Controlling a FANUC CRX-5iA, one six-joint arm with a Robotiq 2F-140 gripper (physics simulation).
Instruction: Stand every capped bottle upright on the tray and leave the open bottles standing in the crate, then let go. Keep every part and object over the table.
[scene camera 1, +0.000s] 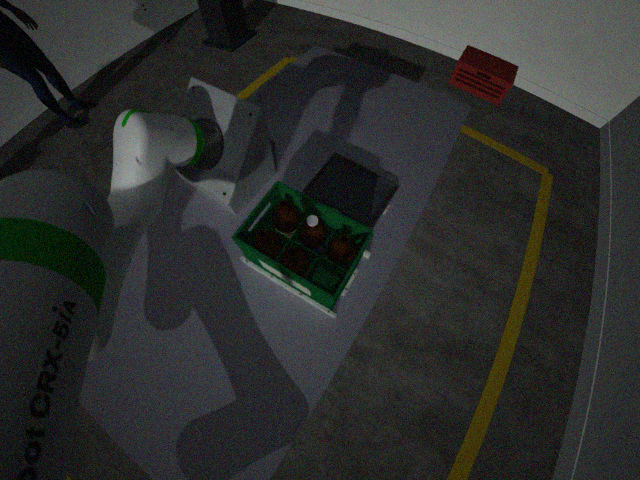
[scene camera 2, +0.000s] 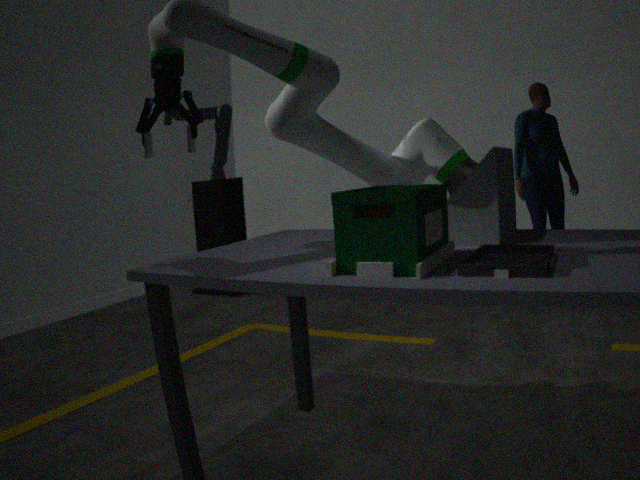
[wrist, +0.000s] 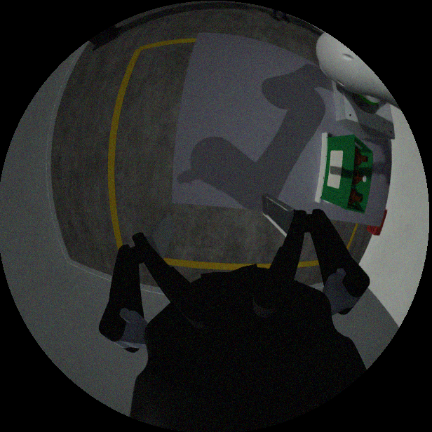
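Pixels of known places: gripper, fingertip midpoint: (scene camera 2: 169, 155); arm's base at its link origin: (scene camera 1: 205, 144) (scene camera 2: 470, 185).
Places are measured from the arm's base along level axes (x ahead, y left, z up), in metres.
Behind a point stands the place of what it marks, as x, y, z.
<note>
A green crate (scene camera 1: 325, 297) {0.518, -0.218, -0.016} (scene camera 2: 374, 242) {0.543, -0.128, -0.088} (wrist: 347, 144) stands on the table. Brown bottles stand in its compartments in scene camera 1. The middle bottle (scene camera 1: 313, 236) {0.419, -0.094, -0.037} (wrist: 358, 178) of the row nearest the tray bears a round white cap (scene camera 1: 312, 220) {0.406, -0.075, 0.005} (wrist: 364, 179). Bottles on either side (scene camera 1: 285, 214) {0.330, -0.079, -0.025} (scene camera 1: 342, 249) {0.499, -0.095, -0.025} show no white cap. Two darker bottles (scene camera 1: 267, 241) {0.332, -0.166, -0.019} (scene camera 1: 295, 259) {0.416, -0.173, -0.015} stand in the other row; their tops are hard to tell. The dark tray (scene camera 1: 343, 184) {0.388, 0.164, -0.153} (scene camera 2: 504, 262) {0.421, 0.138, -0.153} lies beside the crate, with no bottle visible on it. My gripper (scene camera 2: 169, 145) {0.526, -0.679, 0.142} (wrist: 217, 211) is open and empty, high above the table end, away from the crate.
White rails (scene camera 1: 289, 287) {0.414, -0.221, -0.128} (scene camera 2: 374, 269) {0.555, -0.127, -0.142} edge the crate's base. The arm's pale base bracket (scene camera 1: 242, 149) {0.139, 0.015, 0.029} (scene camera 2: 473, 222) {0.155, 0.027, -0.095} stands near crate and tray. A red box (scene camera 1: 483, 74) (wrist: 377, 222) lies beyond the table (scene camera 1: 408, 124) {0.486, 0.570, -0.158} (scene camera 2: 289, 268) {0.485, -0.364, -0.158}. A person (scene camera 1: 31, 67) (scene camera 2: 542, 155) stands behind the arm.
</note>
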